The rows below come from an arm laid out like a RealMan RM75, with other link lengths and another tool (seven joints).
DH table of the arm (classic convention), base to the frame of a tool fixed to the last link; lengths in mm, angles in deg. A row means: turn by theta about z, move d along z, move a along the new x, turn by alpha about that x. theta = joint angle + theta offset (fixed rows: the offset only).
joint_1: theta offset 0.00; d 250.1; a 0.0; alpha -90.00
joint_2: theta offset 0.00; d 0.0; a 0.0; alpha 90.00
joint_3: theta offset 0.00; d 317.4; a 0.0; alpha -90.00
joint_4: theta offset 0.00; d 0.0; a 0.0; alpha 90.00
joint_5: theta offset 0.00; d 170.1; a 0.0; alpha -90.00
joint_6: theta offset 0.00; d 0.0; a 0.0; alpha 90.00
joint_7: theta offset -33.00; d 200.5; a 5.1; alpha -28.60
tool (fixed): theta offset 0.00; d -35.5; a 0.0; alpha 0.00
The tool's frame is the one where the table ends.
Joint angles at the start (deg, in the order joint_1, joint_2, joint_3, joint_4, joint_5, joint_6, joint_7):
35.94 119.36 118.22 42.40 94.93 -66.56 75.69
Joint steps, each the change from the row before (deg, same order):
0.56 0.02 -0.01 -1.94 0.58 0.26 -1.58
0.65 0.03 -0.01 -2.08 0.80 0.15 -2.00
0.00 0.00 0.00 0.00 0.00 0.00 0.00
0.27 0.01 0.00 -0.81 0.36 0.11 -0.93
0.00 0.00 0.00 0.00 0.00 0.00 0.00
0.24 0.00 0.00 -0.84 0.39 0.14 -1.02
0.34 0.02 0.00 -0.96 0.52 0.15 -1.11
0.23 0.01 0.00 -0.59 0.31 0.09 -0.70
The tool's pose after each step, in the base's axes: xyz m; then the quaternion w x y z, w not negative. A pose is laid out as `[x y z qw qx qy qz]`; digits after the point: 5 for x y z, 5 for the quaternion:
[0.19182 0.42761 -0.03053 0.08851 -0.95839 -0.19746 0.18621]
[0.19211 0.42844 -0.03468 0.08835 -0.95806 -0.19951 0.18579]
[0.19211 0.42844 -0.03468 0.08835 -0.95806 -0.19951 0.18579]
[0.19210 0.42895 -0.03611 0.08918 -0.95779 -0.20115 0.18499]
[0.19210 0.42895 -0.03611 0.08918 -0.95779 -0.20115 0.18499]
[0.19244 0.42942 -0.03747 0.09049 -0.95757 -0.20275 0.18374]
[0.19216 0.43014 -0.03904 0.09199 -0.95713 -0.20459 0.18327]
[0.19185 0.43064 -0.04000 0.09288 -0.95682 -0.20603 0.18280]

